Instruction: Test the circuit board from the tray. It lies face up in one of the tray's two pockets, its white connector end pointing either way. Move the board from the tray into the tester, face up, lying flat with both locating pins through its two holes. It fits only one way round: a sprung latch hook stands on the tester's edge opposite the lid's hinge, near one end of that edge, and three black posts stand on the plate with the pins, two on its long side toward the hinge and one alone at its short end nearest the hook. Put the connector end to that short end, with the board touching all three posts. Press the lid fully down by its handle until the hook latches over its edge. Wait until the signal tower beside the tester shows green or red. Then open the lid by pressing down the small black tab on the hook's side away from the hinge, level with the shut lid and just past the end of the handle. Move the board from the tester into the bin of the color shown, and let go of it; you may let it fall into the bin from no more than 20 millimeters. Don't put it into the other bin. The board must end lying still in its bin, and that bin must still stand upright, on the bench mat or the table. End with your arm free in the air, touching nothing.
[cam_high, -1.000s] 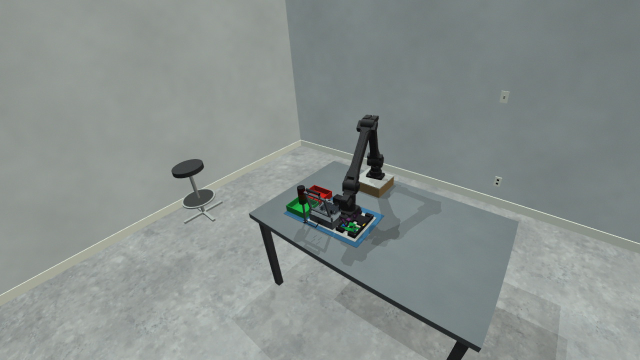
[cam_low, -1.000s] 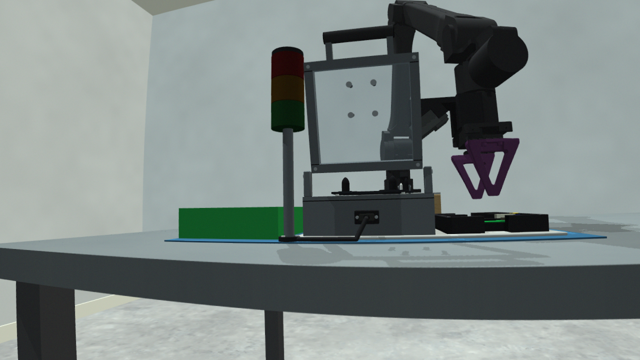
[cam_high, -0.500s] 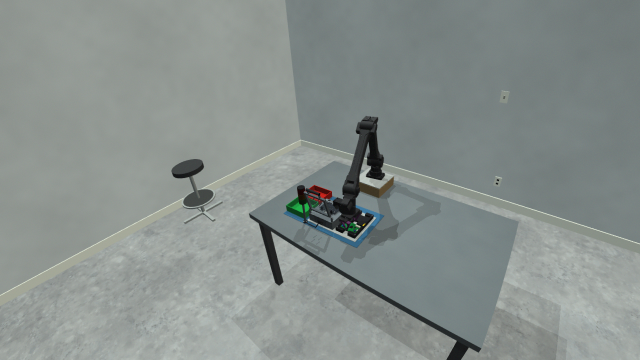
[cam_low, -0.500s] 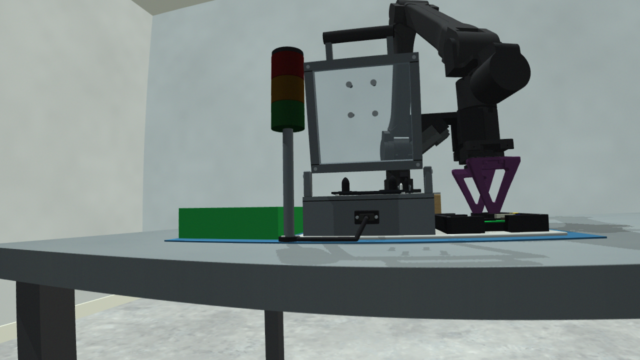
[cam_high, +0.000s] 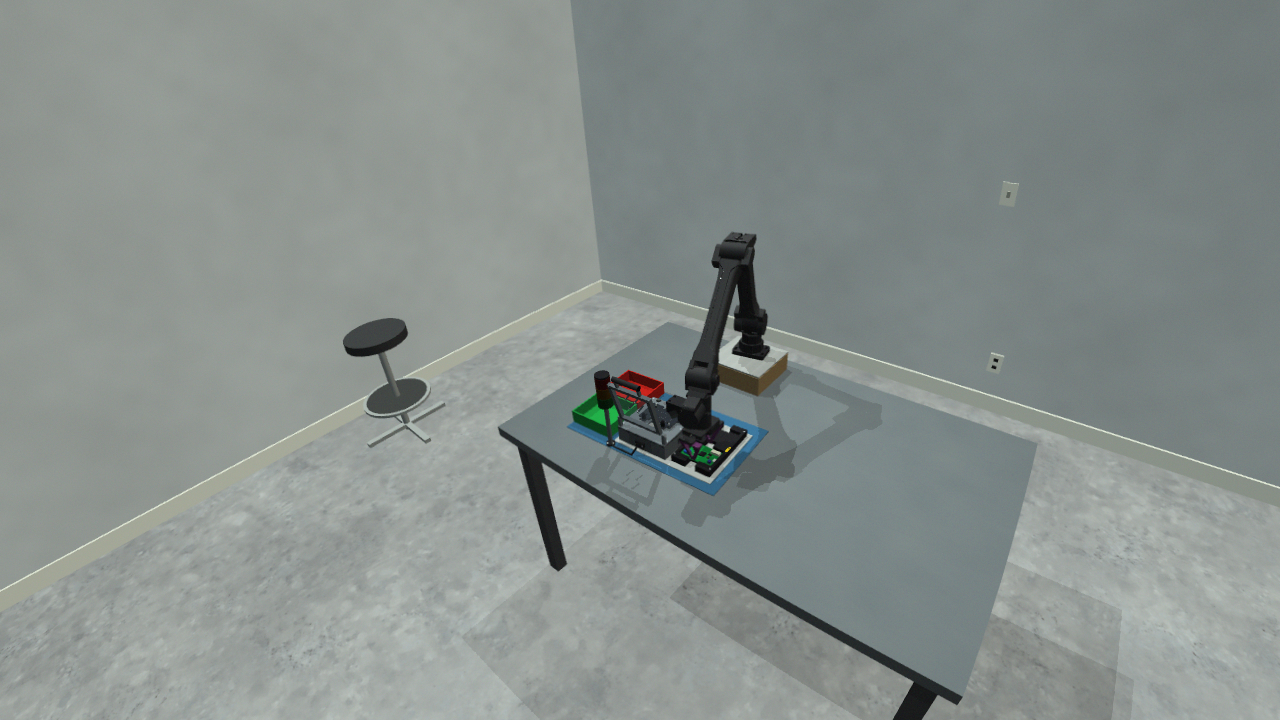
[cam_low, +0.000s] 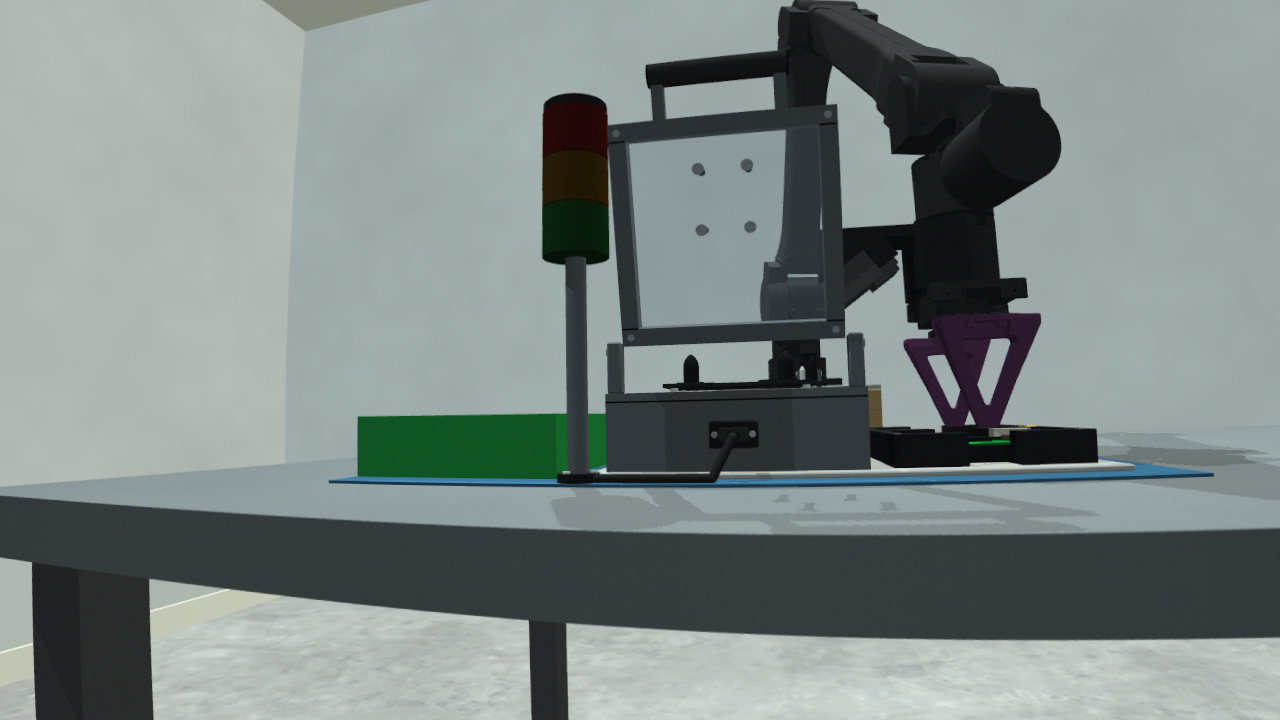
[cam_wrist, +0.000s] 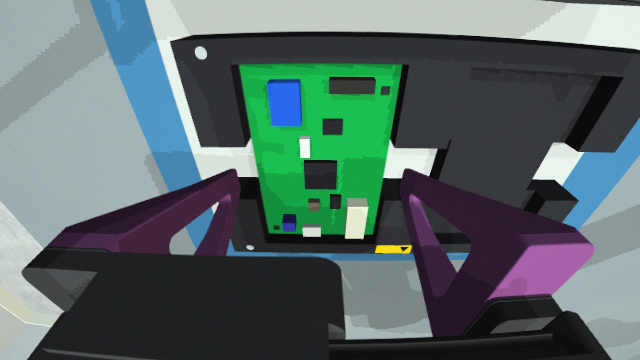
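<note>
My gripper is now 2 cm above the green circuit board. Also, from my hand: black tester plate: 6 cm behind, 16 cm to the right, 3 cm above; then black latch hook: 12 cm behind, 10 cm to the right, 5 cm above; then clear lid: 6 cm ahead, 18 cm to the right, 15 cm above.
</note>
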